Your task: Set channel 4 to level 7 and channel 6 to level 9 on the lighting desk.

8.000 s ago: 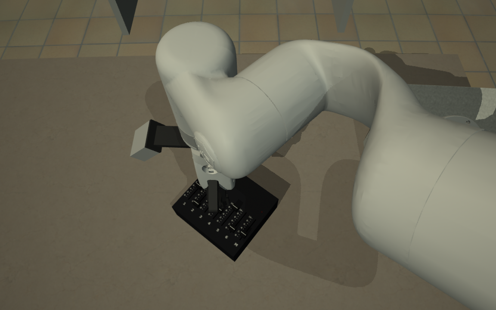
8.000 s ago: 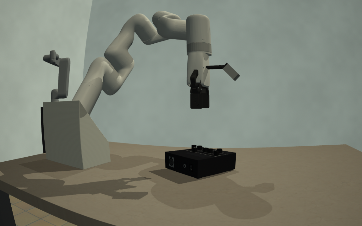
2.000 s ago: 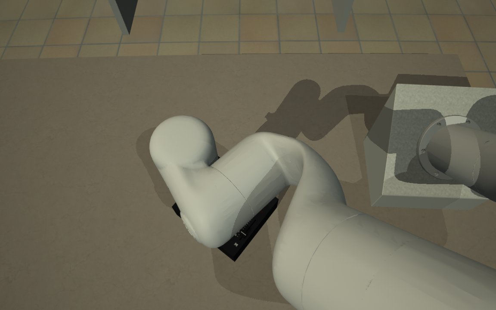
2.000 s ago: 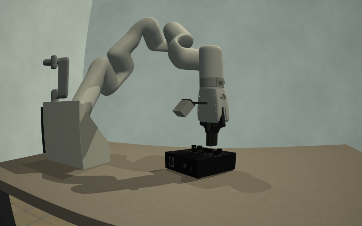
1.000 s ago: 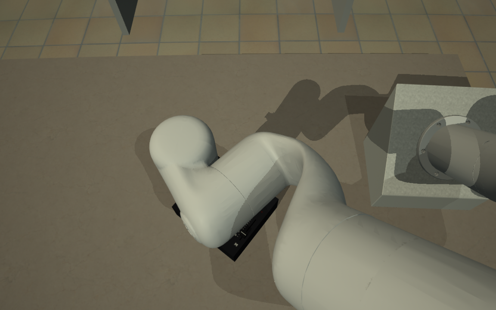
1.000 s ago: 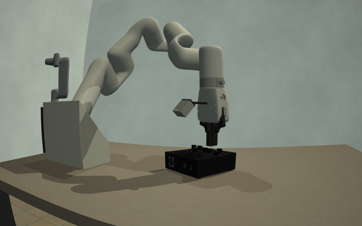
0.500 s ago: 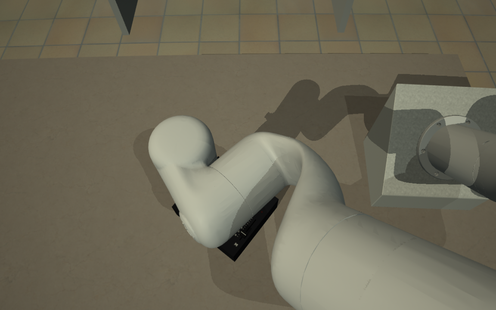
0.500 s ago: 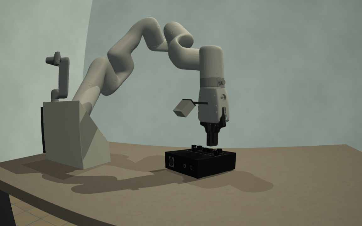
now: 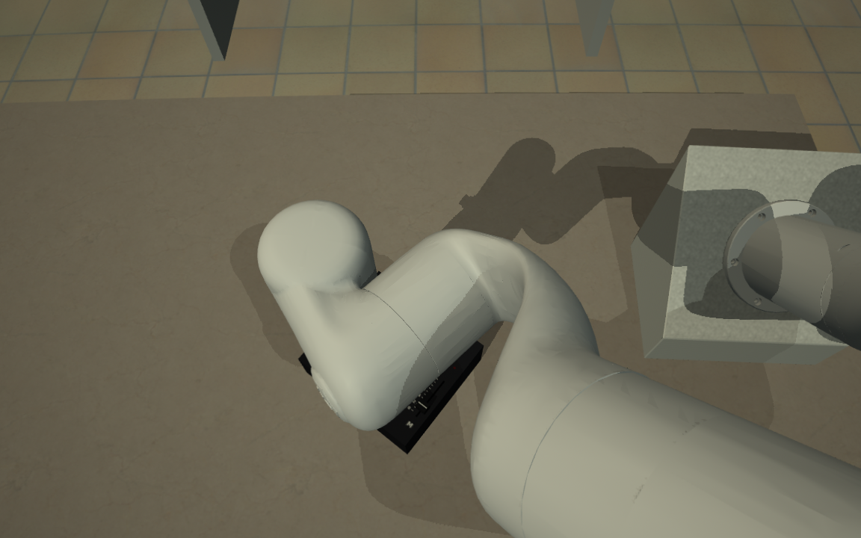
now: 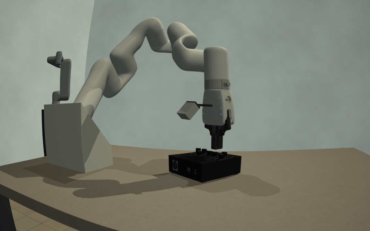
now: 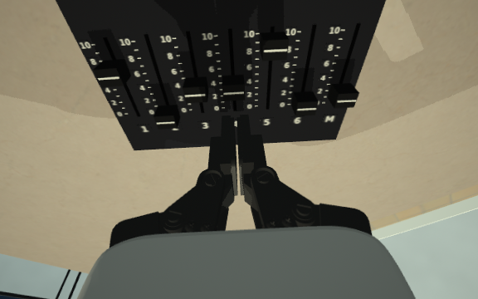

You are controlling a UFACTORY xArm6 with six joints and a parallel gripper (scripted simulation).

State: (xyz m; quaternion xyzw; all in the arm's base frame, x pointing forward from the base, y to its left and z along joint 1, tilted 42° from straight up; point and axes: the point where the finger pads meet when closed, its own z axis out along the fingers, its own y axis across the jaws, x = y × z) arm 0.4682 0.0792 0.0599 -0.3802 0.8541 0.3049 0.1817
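My gripper is now 30 mm above the channel 4 cap, 20 mm to the left of it and 20 mm past it. From my hand the other things lie so: channel 2 cap 40 mm to the right, 30 mm below, 30 mm ahead; then channel 3 cap 30 mm to the right, 30 mm below; then channel 6 cap 40 mm behind, 30 mm below, 20 mm to the left.
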